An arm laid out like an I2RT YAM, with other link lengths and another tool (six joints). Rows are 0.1 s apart.
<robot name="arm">
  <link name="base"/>
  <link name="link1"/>
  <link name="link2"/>
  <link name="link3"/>
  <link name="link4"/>
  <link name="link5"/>
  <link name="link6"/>
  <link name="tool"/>
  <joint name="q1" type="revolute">
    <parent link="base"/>
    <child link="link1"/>
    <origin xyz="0 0 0.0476" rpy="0 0 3.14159"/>
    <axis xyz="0 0 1"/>
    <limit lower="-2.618" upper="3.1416"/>
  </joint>
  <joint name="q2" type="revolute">
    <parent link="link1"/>
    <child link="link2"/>
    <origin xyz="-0.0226 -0.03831 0.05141" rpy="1.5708 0 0"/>
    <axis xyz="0 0 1"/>
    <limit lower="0" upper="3.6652"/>
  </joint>
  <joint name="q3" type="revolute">
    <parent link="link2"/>
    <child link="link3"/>
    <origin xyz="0.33 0 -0.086" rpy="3.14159 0 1.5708"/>
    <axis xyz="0 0 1"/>
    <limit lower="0" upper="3.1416"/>
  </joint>
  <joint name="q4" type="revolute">
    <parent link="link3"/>
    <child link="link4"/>
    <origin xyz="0.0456 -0.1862 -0.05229" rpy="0 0 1.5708"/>
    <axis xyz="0 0 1"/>
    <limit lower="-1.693" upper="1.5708"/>
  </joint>
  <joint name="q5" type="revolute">
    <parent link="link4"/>
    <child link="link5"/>
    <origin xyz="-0.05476 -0.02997 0.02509" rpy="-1.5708 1.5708 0"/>
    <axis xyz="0 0 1"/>
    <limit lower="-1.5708" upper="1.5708"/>
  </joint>
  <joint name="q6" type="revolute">
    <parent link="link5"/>
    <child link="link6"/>
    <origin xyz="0 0.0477 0.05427" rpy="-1.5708 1.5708 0"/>
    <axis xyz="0 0 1"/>
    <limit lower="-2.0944" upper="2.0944"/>
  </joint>
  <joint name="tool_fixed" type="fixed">
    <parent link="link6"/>
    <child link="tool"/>
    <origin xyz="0.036 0.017 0.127" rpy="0.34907 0 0.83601"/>
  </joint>
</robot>
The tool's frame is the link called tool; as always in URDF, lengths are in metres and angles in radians.
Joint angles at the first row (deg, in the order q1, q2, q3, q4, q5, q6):
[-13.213, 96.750, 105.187, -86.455, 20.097, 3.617]
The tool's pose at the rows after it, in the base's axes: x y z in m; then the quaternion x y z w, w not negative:
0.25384 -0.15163 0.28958 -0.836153 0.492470 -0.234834 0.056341
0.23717 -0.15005 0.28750 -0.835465 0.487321 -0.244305 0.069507
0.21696 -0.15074 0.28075 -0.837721 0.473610 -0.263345 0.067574
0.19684 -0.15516 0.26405 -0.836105 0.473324 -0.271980 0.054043
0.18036 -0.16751 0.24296 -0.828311 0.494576 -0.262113 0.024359
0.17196 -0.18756 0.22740 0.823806 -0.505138 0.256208 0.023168
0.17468 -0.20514 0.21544 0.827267 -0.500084 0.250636 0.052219
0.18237 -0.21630 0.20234 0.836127 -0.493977 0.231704 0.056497
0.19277 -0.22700 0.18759 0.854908 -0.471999 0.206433 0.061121
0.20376 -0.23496 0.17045 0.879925 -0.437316 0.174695 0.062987
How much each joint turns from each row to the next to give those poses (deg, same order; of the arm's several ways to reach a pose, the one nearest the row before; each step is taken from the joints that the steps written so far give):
[-1.660, -2.842, -2.908, 1.311, -5.354, -3.605]
[-1.923, -4.153, -5.245, 3.147, -1.661, -2.405]
[-1.902, -5.465, -8.285, 5.771, 0.087, -3.388]
[-2.207, -4.174, -9.136, 6.208, 0.984, -2.163]
[-2.516, -0.720, -6.907, 4.526, 2.534, -0.003]
[-2.229, 1.289, -4.939, 5.311, 4.721, -1.070]
[-2.185, 2.426, -2.666, 5.375, 2.602, -3.125]
[-1.880, 3.432, -0.348, 2.709, -0.175, -3.060]
[-1.464, 3.868, -0.002, 2.733, 0.022, -4.940]
[-0.984, 3.956, 0.000, 2.535, -0.022, -6.163]

